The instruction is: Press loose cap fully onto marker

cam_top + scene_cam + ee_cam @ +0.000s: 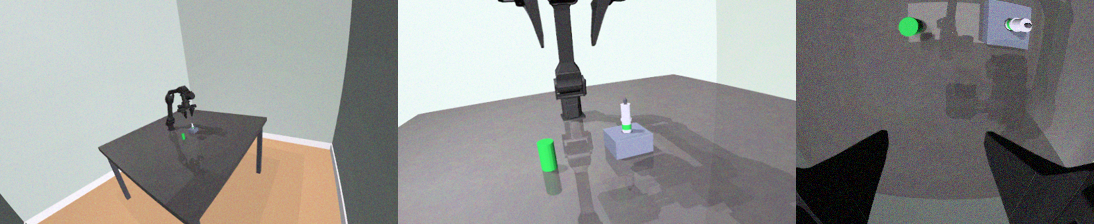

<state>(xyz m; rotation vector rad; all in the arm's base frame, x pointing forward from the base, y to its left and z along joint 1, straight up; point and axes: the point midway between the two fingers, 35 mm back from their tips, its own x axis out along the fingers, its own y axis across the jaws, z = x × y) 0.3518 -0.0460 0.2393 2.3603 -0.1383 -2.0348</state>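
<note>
My gripper tip is now 7 cm past the green cap, 5 cm to the left of it and 18 cm above it. The rest, counted from my gripper tip: grey-blue holder block 8 cm behind, 11 cm to the left, 19 cm below.
</note>
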